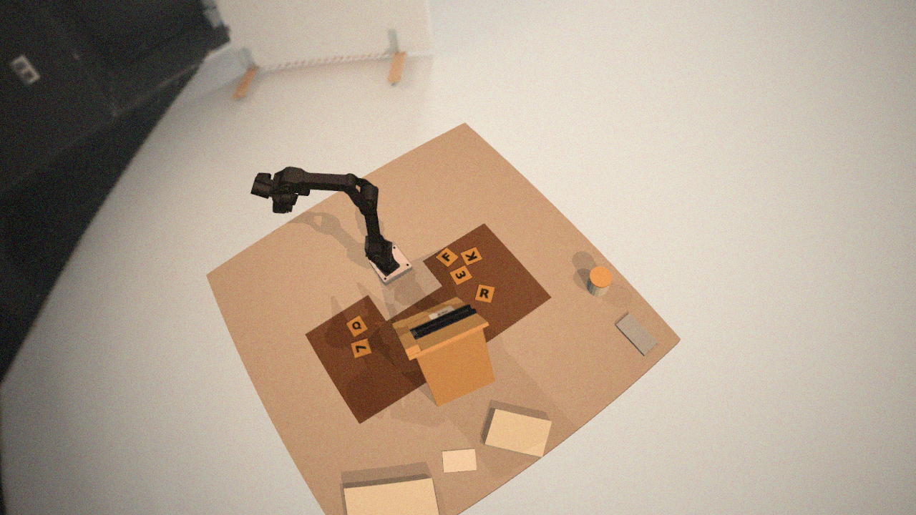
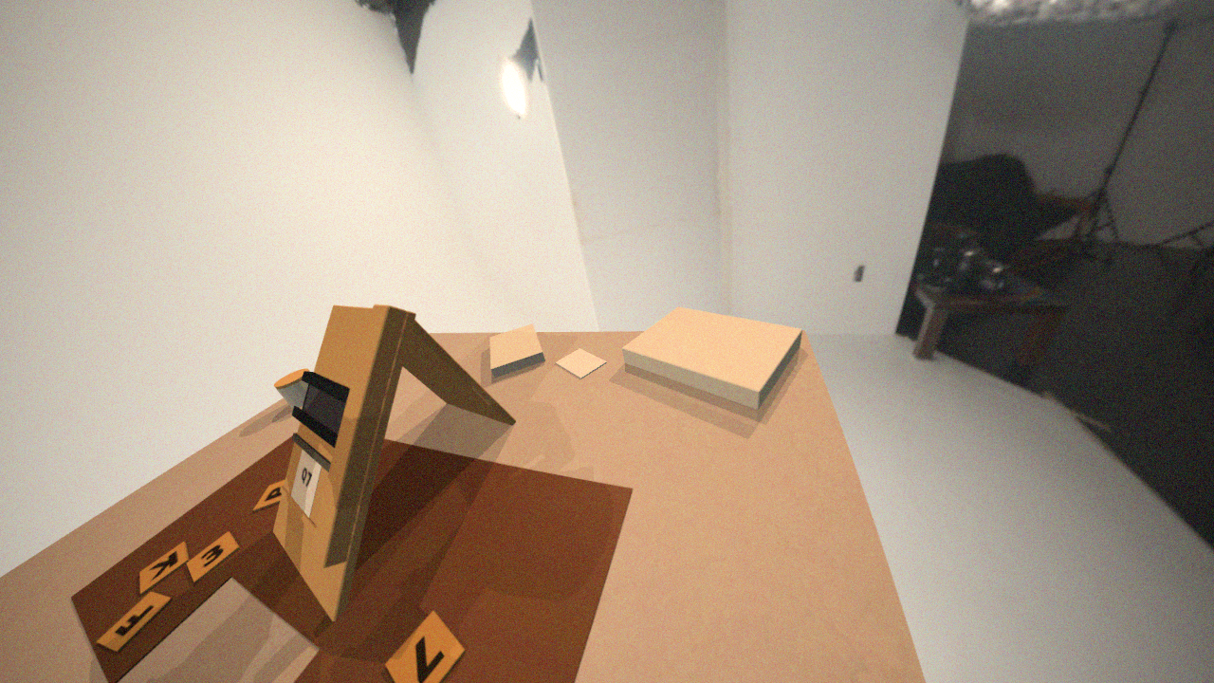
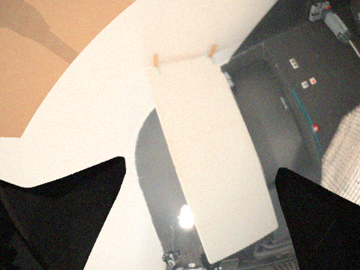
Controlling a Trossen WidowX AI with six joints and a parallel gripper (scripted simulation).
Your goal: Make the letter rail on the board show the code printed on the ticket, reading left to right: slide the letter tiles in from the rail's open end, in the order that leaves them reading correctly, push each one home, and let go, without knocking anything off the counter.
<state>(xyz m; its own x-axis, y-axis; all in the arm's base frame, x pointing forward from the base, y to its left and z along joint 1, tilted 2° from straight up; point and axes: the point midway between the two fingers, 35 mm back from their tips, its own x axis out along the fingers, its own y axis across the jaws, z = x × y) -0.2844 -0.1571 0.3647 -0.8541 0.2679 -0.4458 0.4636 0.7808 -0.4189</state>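
The white ticket is 62 cm ahead of my gripper tip, 15 cm to the left of it and 28 cm below it. Also, from my gripper tip: large box: 103 cm ahead, 39 cm to the right, 34 cm below; small card: 101 cm ahead, 12 cm to the right, 36 cm below; grey block: 111 cm ahead, 60 cm to the left, 36 cm below.
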